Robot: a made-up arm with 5 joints.
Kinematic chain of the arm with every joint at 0, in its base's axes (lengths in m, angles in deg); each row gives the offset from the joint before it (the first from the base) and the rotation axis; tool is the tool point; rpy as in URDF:
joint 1: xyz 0 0 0.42 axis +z
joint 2: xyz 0 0 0 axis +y
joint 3: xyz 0.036 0 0.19 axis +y
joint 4: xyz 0.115 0 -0.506 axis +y
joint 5: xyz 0.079 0 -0.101 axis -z
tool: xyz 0 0 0 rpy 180 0 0
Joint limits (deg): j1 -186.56..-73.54 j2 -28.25..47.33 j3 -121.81..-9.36 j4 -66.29..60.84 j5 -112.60..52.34
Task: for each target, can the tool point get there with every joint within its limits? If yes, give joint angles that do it. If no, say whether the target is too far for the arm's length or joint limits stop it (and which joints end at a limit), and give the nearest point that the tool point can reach.
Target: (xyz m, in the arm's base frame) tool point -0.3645 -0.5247 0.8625
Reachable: yes | joints -124.79 6.23 -112.28 50.91 -6.55
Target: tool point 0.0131 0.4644 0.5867
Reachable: no: joint limits stop it (at a limit: joint 1, joint 2, joint 4) | nearest point -0.4615 0.0531 0.5102 | short by 0.633 m
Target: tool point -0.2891 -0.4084 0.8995
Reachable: yes | joints -125.29 -21.28 -74.98 -24.99 -81.75
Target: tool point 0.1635 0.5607 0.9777
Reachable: no: joint limits stop it (at a limit: joint 2, joint 3, joint 4) | nearest point 0.0081 0.0277 1.1348 | short by 0.577 m
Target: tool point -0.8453 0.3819 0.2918
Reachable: no: too far | nearest point -0.7753 0.0892 0.3248 | short by 0.303 m
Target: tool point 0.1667 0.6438 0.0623
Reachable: no: joint limits stop it (at a limit: joint 2, joint 3, joint 4) | nearest point 0.0422 0.1631 -0.0099 | short by 0.502 m
